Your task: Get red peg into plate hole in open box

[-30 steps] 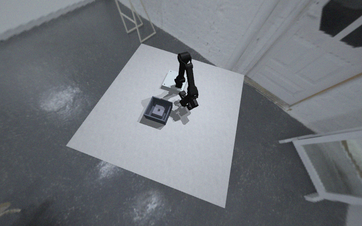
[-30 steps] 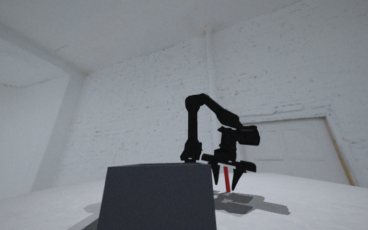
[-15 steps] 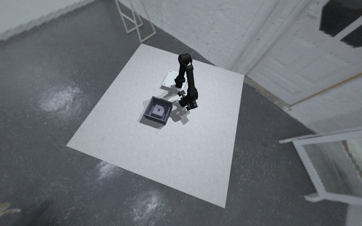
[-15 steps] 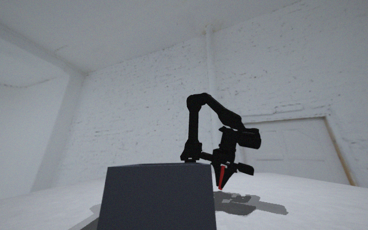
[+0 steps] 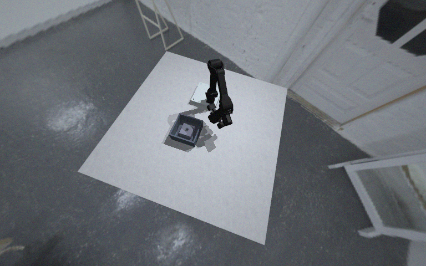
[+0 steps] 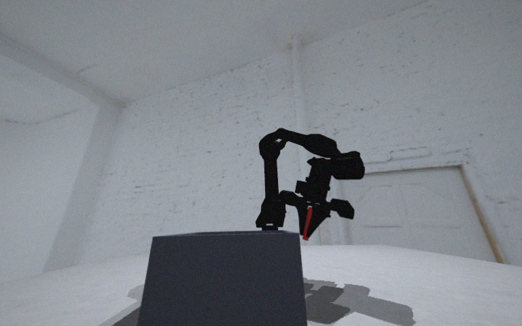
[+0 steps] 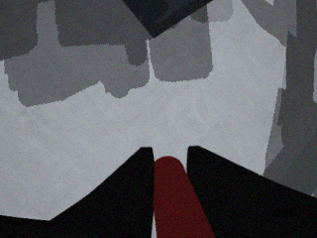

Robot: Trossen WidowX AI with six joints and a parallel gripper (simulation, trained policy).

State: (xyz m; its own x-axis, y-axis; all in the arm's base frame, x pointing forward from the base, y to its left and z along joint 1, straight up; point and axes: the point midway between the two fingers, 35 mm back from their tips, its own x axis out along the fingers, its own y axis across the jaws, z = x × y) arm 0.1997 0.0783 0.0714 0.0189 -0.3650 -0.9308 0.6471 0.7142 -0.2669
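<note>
Right now the plate is 120 mm ahead of my gripper tip, 160 mm to the right of it and 40 mm below it. The rest, counted from my gripper tip: red peg 10 mm to the left, 30 mm above; dark box 120 mm ahead, 160 mm to the right, 60 mm below.
</note>
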